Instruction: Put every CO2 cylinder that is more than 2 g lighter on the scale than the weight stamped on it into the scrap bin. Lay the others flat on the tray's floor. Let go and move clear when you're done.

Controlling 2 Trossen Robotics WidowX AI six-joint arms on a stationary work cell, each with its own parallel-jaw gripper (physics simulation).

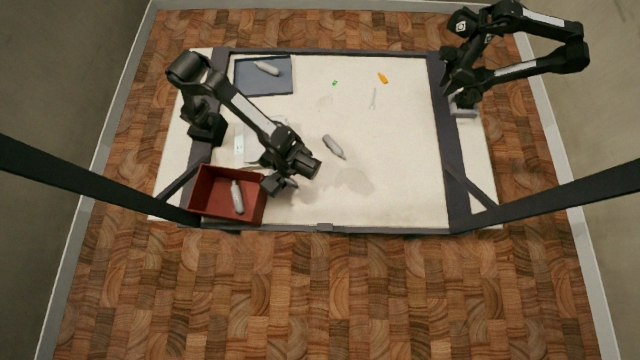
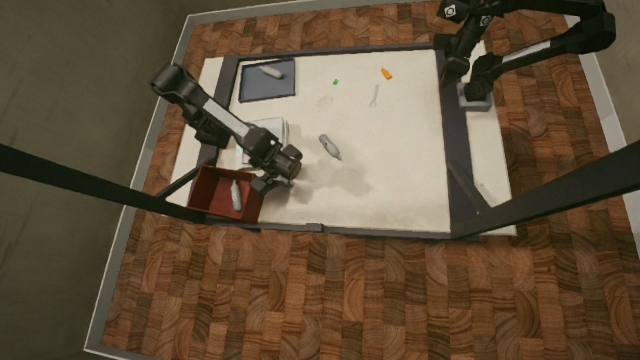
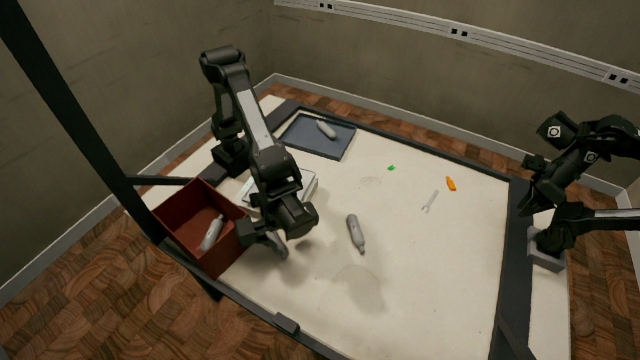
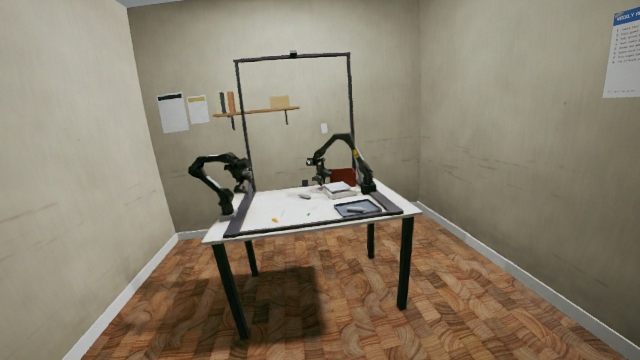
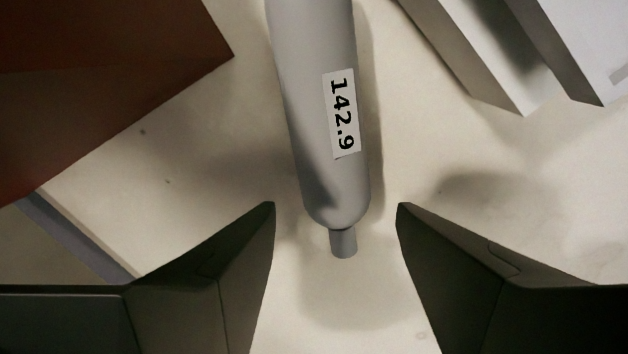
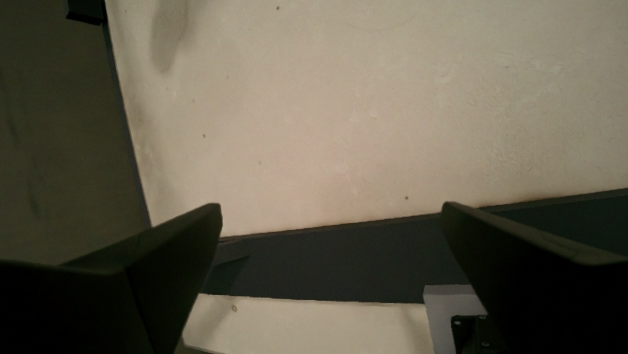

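Where they show: left gripper, fingertip midpoint: (image 1: pixel 288 180) (image 2: pixel 282 180) (image 3: pixel 277 242) (image 4: pixel 322 185) (image 5: pixel 336 213); right gripper, fingertip midpoint: (image 1: pixel 441 91) (image 2: pixel 440 83) (image 3: pixel 518 212) (image 4: pixel 249 188) (image 6: pixel 333 213); left arm's base, link origin: (image 1: pixel 204 123) (image 2: pixel 209 127) (image 3: pixel 231 148) (image 4: pixel 368 183); right arm's base, link origin: (image 1: pixel 463 102) (image 2: pixel 474 93) (image 3: pixel 547 245) (image 4: pixel 228 212).
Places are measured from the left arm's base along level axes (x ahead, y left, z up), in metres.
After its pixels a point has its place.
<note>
My left gripper (image 5: pixel 336 213) {y -0.135, x 0.338, z -0.033 m} is open and empty above the neck end of a grey CO2 cylinder (image 5: pixel 320 100) {y -0.124, x 0.301, z -0.041 m} (image 3: pixel 279 247) {y -0.138, x 0.347, z -0.042 m} labelled 142.9. That cylinder lies on the table between the red scrap bin (image 1: pixel 212 195) {y -0.232, x 0.086, z -0.066 m} (image 5: pixel 75 75) {y -0.155, x 0.272, z 0.009 m} and the scale (image 1: pixel 254 145) {y -0.044, x 0.198, z -0.009 m} (image 5: pixel 462 65) {y -0.076, x 0.313, z -0.051 m}, whose top the left arm partly hides. A second cylinder (image 1: pixel 333 146) {y 0.022, x 0.463, z -0.042 m} (image 3: pixel 355 233) {y 0.016, x 0.469, z -0.043 m} lies mid-table. A third (image 1: pixel 237 197) {y -0.227, x 0.185, z -0.036 m} (image 3: pixel 212 233) {y -0.226, x 0.187, z -0.038 m} lies in the bin. A fourth (image 1: pixel 268 69) {y 0.310, x 0.142, z -0.043 m} (image 3: pixel 326 130) {y 0.309, x 0.144, z -0.043 m} lies flat in the blue tray (image 1: pixel 250 87) {y 0.229, x 0.084, z -0.068 m} (image 3: pixel 310 145) {y 0.230, x 0.134, z -0.068 m}. My right gripper (image 6: pixel 333 213) {y 0.230, x 0.781, z 0.087 m} is open and empty, raised near the table's right side.
An orange object (image 1: pixel 382 78) {y 0.375, x 0.602, z -0.063 m} (image 3: pixel 450 183) {y 0.376, x 0.603, z -0.062 m}, a wrench (image 1: pixel 373 98) {y 0.274, x 0.579, z -0.069 m} (image 3: pixel 430 201) {y 0.268, x 0.580, z -0.068 m} and a small green piece (image 1: pixel 334 82) {y 0.317, x 0.414, z -0.065 m} (image 3: pixel 391 168) {y 0.314, x 0.416, z -0.068 m} lie toward the back of the table. Dark frame posts and rails surround the work area.
</note>
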